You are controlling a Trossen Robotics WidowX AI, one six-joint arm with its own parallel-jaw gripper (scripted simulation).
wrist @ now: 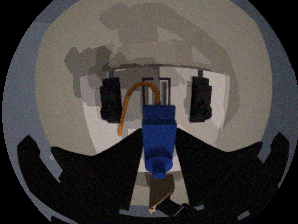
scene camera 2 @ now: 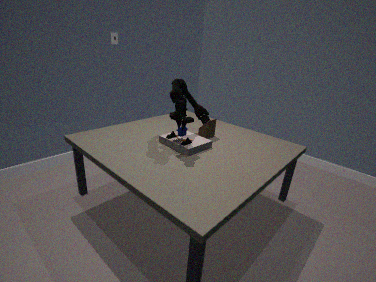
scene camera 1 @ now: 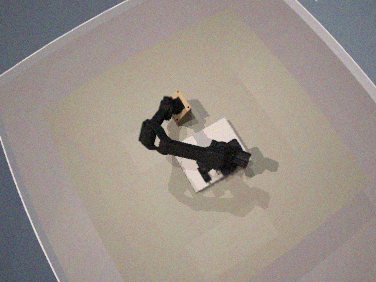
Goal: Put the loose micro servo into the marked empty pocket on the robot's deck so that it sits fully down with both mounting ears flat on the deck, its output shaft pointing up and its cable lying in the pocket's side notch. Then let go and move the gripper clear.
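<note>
My gripper is here where I can see it, and so is a blue micro servo.
</note>
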